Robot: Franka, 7 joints.
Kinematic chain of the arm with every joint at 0, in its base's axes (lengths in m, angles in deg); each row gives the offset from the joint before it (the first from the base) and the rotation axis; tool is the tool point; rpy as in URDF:
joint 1: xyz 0 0 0.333 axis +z
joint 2: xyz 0 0 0 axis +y
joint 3: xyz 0 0 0.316 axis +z
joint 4: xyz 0.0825 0 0 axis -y
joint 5: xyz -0.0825 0 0.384 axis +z
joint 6: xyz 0 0 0 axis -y
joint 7: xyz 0.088 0 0 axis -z
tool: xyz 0 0 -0.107 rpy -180 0 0
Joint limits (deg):
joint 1: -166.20..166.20
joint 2: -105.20..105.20
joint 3: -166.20..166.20
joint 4: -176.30..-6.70
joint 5: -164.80..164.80
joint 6: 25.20..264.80
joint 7: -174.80..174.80
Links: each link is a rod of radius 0.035 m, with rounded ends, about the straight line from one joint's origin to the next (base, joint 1, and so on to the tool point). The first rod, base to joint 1, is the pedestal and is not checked.
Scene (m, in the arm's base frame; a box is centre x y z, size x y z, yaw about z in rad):
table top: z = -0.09
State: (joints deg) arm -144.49 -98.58 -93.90 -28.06 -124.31 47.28 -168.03
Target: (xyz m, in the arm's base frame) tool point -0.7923 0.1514 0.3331
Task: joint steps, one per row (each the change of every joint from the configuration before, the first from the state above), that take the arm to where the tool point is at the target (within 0.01 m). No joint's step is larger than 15 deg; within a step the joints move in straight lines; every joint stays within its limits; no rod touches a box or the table.
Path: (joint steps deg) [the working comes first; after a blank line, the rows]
Joints at the target: -40.32 -87.22 -82.46 -56.33 -128.43 88.37 -168.03
Straight joint move there: clear.

1: 14.88 1.62 1.63 -4.04 -0.59 5.87 0.00
2: 14.88 1.63 1.64 -4.04 -0.59 5.87 0.00
3: 14.89 1.62 1.63 -4.04 -0.59 5.87 0.00
4: 14.88 1.62 1.64 -4.04 -0.58 5.87 0.00
5: 14.88 1.62 1.63 -4.03 -0.59 5.87 0.00
6: 14.88 1.63 1.63 -4.04 -0.59 5.87 0.00
7: 14.88 1.62 1.64 -4.04 -0.59 5.87 0.00

